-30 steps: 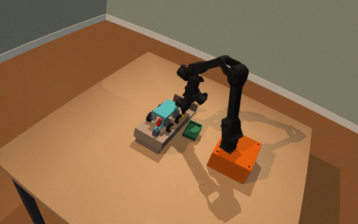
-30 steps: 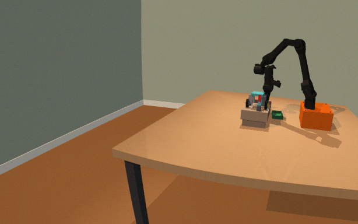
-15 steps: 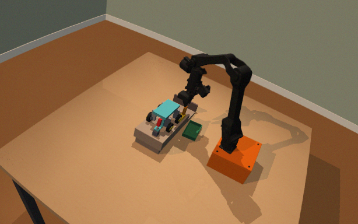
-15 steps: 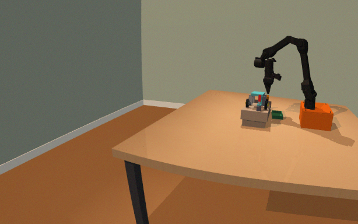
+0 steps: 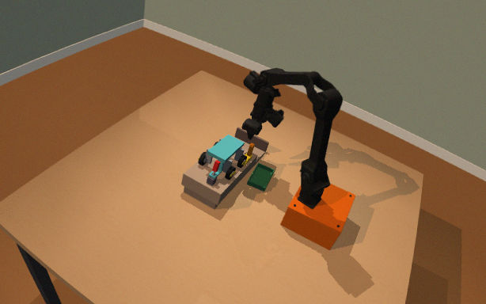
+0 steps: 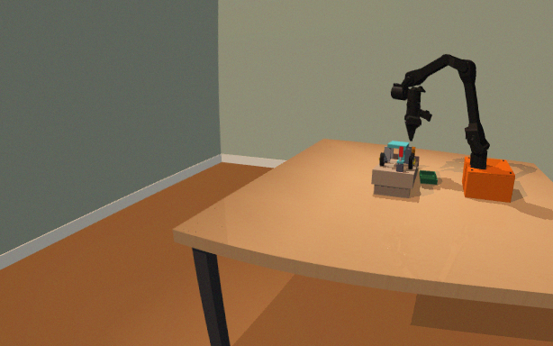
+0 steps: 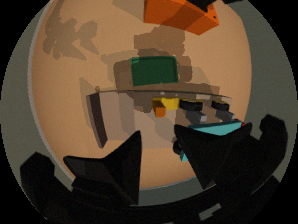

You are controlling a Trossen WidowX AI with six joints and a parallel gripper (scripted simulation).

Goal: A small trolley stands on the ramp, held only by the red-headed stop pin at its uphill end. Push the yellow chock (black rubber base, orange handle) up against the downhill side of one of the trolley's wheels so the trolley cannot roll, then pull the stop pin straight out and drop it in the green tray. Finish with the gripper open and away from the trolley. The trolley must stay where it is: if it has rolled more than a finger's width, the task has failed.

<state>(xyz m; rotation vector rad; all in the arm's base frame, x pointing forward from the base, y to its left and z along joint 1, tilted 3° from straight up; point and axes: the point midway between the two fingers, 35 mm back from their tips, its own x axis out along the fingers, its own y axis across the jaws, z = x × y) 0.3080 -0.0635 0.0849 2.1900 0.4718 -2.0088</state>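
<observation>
Right now my gripper tip is 30 mm past the red-headed stop pin, 230 mm to the right of it and 20 mm above it. Round my gripper tip: teal-topped trolley (10 mm ahead, 130 mm to the left, 40 mm below); then yellow chock (20 mm behind, 30 mm to the left, 70 mm below); then ramp block (10 mm ahead, 130 mm to the left, 100 mm below).
</observation>
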